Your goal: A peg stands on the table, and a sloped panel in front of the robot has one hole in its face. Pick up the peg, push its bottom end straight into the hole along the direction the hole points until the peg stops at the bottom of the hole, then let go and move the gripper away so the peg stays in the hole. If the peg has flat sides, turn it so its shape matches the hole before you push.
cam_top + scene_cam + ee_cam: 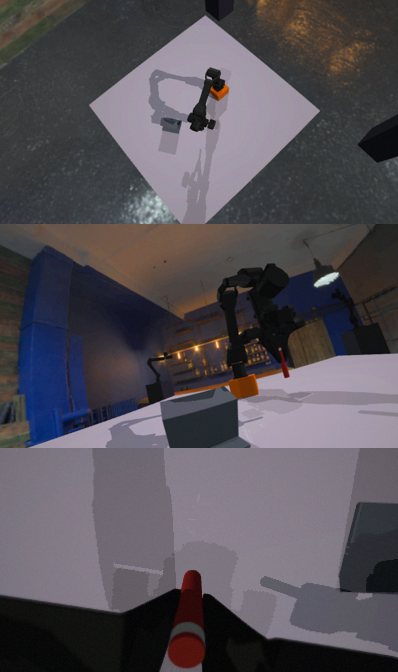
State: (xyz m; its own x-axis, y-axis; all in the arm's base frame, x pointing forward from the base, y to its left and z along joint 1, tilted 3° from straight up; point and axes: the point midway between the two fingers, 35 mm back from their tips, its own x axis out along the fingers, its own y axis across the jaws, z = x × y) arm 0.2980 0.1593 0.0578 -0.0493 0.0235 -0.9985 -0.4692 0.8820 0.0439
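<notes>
Now: gripper tip 19 cm to the left of the grey sloped panel block, 15 cm short of it and 7 cm above it. The rest, counted from my gripper tip: red peg: 2 cm above.
</notes>
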